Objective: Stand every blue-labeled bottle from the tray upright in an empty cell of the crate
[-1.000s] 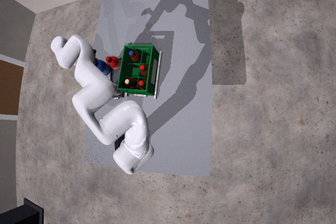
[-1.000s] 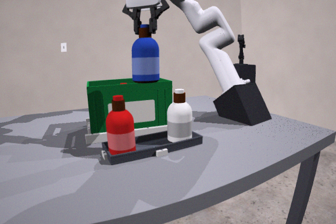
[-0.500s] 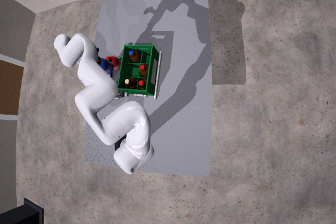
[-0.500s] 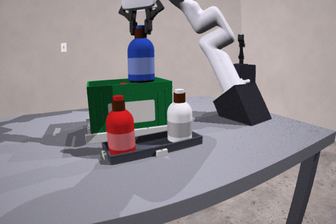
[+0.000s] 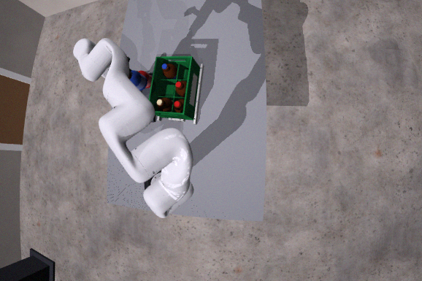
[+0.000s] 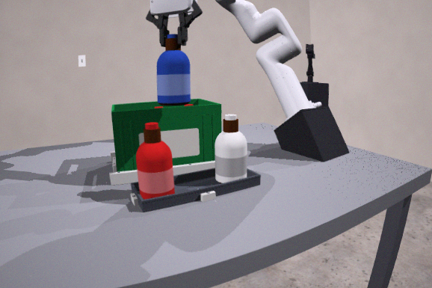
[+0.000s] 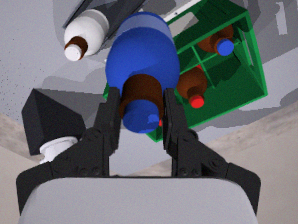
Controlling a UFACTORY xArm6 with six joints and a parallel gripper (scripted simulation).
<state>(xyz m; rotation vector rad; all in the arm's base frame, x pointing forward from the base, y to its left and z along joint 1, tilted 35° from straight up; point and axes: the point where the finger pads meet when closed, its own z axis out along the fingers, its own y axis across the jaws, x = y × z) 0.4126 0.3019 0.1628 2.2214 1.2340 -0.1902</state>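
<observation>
The blue-labeled bottle is 7 cm below my hand. From my hand the other things lie so: red bottle (25 cm below, 7 cm to the left, 6 cm ahead); white bottle (25 cm below, 12 cm behind, 4 cm to the left); green crate (25 cm below, 14 cm to the right, 1 cm ahead).
</observation>
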